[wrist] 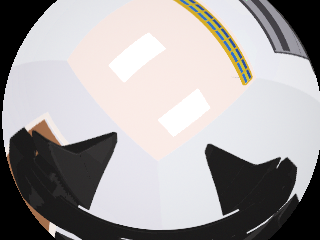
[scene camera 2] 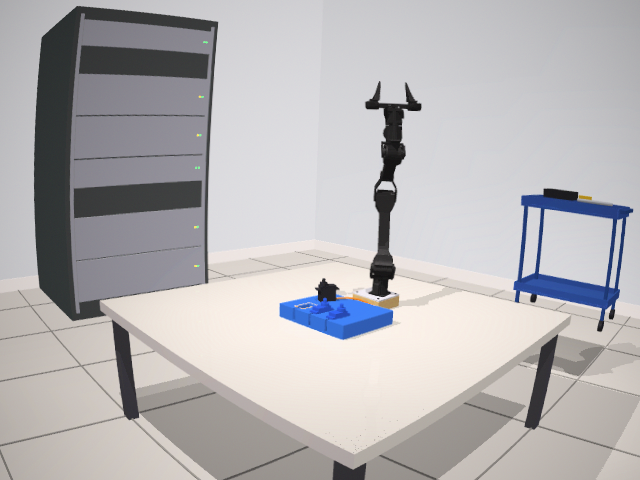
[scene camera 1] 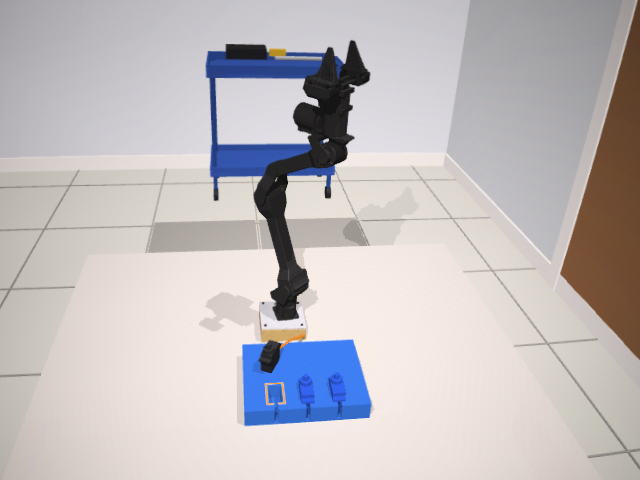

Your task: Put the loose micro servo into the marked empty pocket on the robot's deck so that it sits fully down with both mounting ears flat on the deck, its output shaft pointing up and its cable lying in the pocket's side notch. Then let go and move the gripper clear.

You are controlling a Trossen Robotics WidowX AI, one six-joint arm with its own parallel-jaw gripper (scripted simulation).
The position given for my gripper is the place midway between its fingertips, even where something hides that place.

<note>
My gripper [scene camera 1: 341, 43] is open and holds nothing.
My gripper shows as well in the wrist view [wrist: 163, 144] and in scene camera 2 [scene camera 2: 392, 81].
</note>
